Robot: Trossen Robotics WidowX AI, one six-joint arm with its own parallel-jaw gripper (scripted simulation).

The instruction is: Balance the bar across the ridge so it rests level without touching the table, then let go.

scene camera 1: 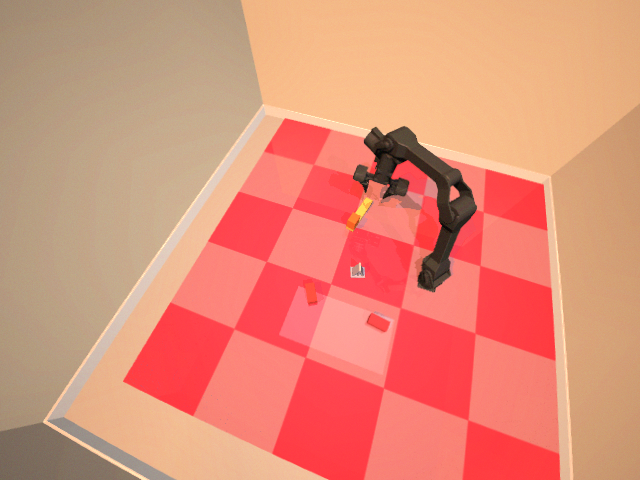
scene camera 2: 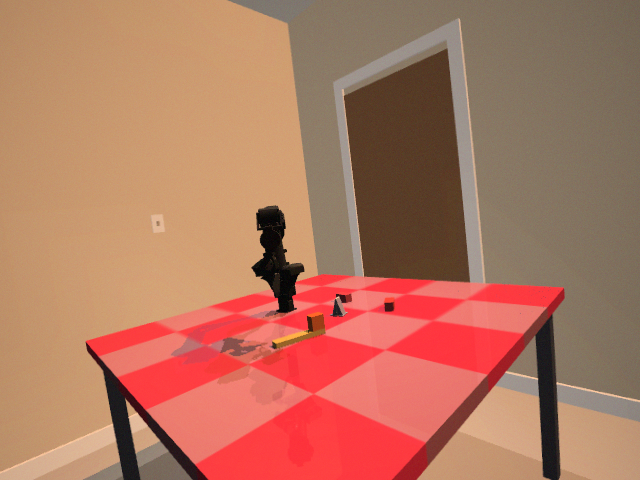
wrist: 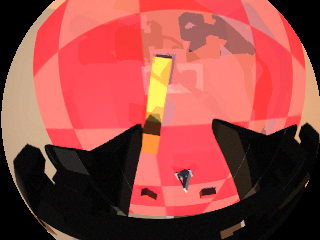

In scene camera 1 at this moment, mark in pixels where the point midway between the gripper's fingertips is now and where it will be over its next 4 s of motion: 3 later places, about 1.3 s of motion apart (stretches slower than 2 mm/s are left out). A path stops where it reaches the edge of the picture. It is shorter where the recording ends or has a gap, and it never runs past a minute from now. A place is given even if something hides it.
My gripper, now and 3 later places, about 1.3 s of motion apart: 374, 195; 360, 211; 360, 210; 361, 203
